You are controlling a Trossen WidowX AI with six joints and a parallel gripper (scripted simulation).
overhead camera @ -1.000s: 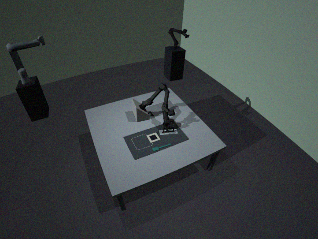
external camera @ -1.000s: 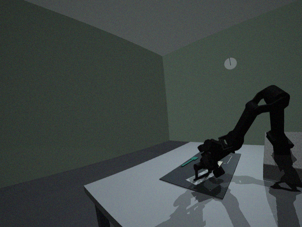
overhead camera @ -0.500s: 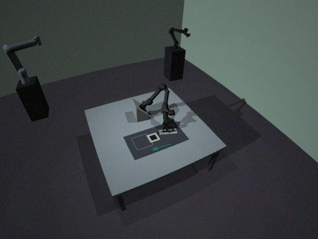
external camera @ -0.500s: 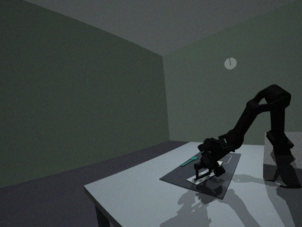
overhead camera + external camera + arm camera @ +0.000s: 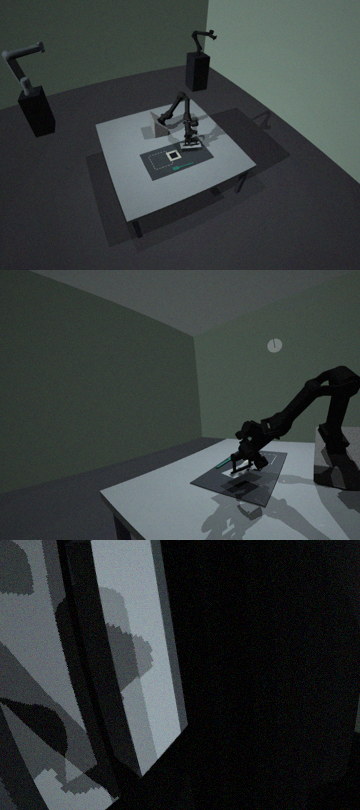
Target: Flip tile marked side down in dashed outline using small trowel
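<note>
My gripper tip is now 2 cm short of the dark mat, 14 cm to the left of it and 12 cm above it. Round my gripper tip: teal trowel (16 cm ahead, 15 cm to the right, 10 cm below); then tile (16 cm to the right, 10 cm below).
</note>
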